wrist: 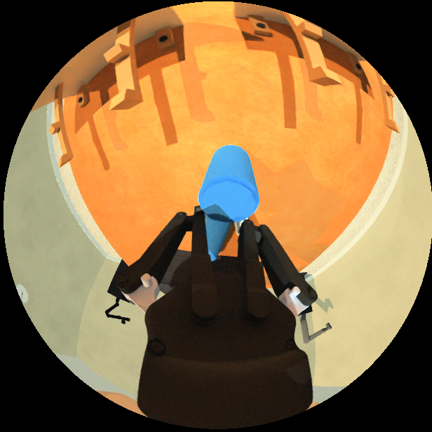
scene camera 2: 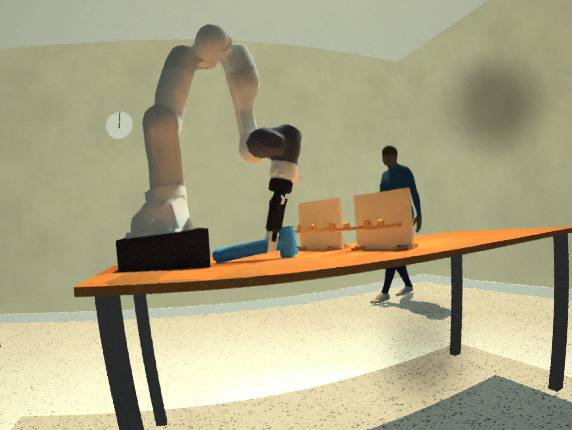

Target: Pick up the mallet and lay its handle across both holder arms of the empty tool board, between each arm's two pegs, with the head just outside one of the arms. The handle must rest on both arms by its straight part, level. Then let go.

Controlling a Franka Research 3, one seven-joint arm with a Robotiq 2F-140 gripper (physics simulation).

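Observation:
The blue mallet [scene camera 2: 288, 242] [wrist: 230, 175] rests on the table, its head standing on end and nearest the tool boards. Its handle [scene camera 2: 240, 251] [wrist: 216, 235] runs back towards the robot's base. My gripper [scene camera 2: 273, 245] [wrist: 221, 203] points down and is shut on the handle just behind the head, with one finger on each side; the head partly hides the grip in the wrist view. Two upright tool boards [scene camera 2: 320, 212] [scene camera 2: 382, 217] stand beyond the head. Their pegged holder arms [wrist: 131, 82] [wrist: 65, 142] [wrist: 312, 52] [wrist: 389, 105] stick out towards me, and no tool shows on them.
The orange table [scene camera 2: 250, 274] [wrist: 300, 150] carries everything. A black block [scene camera 2: 165, 250] under the robot's base stands behind the handle's far end. A person [scene camera 2: 400, 177] in a blue top is behind the right-hand board in the scene view.

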